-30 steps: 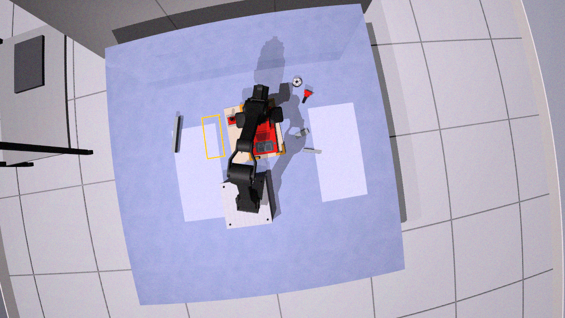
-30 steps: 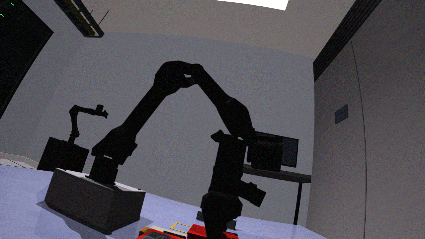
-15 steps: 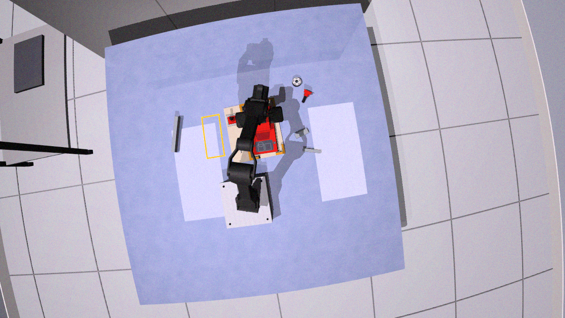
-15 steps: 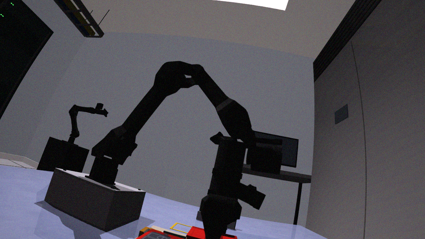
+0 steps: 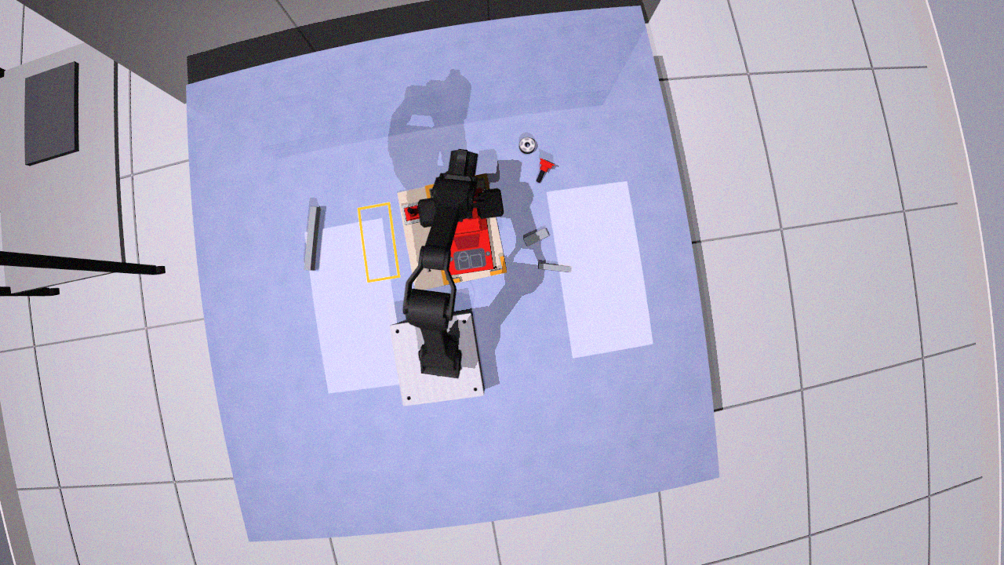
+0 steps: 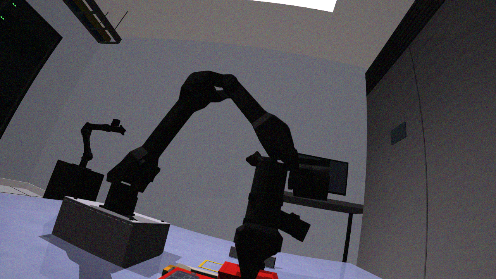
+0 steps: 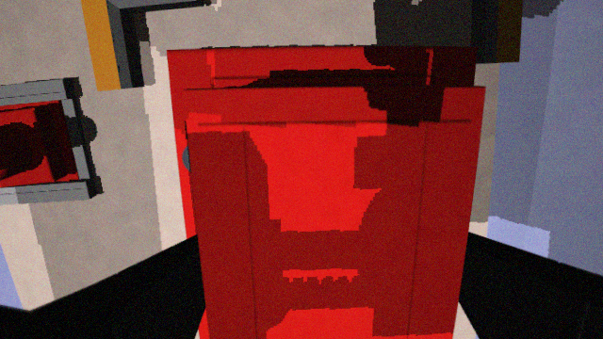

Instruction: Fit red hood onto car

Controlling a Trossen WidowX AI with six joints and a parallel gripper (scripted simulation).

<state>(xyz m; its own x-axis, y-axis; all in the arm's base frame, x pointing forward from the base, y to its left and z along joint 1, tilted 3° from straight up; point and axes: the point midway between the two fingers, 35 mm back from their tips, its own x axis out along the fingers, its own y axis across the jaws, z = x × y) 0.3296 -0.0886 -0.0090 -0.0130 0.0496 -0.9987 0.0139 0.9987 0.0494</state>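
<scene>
My gripper tip is 10 mm below the red hood. Round my gripper tip: wheel 180 mm to the right, 150 mm ahead, 40 mm below; engine block 30 mm below.
</scene>
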